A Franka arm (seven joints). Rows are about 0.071 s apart.
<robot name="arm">
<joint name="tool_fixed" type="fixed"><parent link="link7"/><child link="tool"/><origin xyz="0 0 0.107" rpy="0 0 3.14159"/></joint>
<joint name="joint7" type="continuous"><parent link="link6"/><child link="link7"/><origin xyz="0.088 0 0" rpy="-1.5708 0 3.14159"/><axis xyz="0 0 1"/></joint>
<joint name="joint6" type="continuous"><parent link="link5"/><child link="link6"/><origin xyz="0 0 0" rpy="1.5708 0 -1.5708"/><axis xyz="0 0 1"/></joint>
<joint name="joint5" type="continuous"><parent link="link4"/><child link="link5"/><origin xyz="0.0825 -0.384 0" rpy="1.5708 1.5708 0"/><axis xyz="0 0 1"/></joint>
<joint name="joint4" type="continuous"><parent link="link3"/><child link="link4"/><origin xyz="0 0.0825 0" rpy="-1.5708 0 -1.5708"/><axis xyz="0 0 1"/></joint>
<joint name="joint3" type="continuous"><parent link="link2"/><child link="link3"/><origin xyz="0 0.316 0" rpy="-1.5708 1.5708 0"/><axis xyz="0 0 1"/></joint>
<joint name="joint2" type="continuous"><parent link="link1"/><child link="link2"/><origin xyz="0 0 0" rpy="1.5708 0 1.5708"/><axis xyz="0 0 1"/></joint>
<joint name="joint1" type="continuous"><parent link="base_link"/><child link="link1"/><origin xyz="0 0 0.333" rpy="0 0 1.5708"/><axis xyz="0 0 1"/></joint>
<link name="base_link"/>
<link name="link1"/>
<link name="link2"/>
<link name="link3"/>
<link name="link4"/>
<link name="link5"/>
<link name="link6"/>
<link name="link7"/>
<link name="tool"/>
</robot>
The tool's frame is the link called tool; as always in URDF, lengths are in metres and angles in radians. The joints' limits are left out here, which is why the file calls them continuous.
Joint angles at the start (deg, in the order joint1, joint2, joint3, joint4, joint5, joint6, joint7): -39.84, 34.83, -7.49, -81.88, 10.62, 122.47, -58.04
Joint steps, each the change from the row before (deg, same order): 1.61, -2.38, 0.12, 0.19, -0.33, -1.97, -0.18; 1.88, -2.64, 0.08, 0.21, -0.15, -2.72, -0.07; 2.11, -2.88, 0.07, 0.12, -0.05, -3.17, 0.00; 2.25, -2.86, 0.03, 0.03, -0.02, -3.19, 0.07; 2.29, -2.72, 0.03, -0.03, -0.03, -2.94, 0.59; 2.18, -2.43, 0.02, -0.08, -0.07, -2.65, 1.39; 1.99, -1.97, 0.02, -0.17, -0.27, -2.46, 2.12; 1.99, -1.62, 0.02, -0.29, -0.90, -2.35, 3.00; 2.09, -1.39, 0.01, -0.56, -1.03, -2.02, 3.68; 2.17, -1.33, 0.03, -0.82, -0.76, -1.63, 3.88
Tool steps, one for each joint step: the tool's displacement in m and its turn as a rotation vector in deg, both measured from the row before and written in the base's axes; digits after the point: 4 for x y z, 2 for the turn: 0.0125, 0.0185, 0.0281, -0.31, -0.53, 2.23; 0.0119, 0.0230, 0.0300, 0.18, -0.35, 2.36; 0.0105, 0.0272, 0.0311, 0.48, -0.20, 2.53; 0.0086, 0.0293, 0.0296, 0.57, -0.08, 2.58; 0.0066, 0.0299, 0.0273, 0.57, -0.04, 2.10; 0.0044, 0.0284, 0.0234, 0.64, 0.12, 1.18; 0.0025, 0.0255, 0.0171, 0.71, 0.64, 0.27; 0.0016, 0.0240, 0.0119, 0.38, 1.39, -0.55; 0.0016, 0.0239, 0.0074, 0.26, 1.69, -1.22; 0.0016, 0.0246, 0.0050, 0.32, 1.53, -1.44
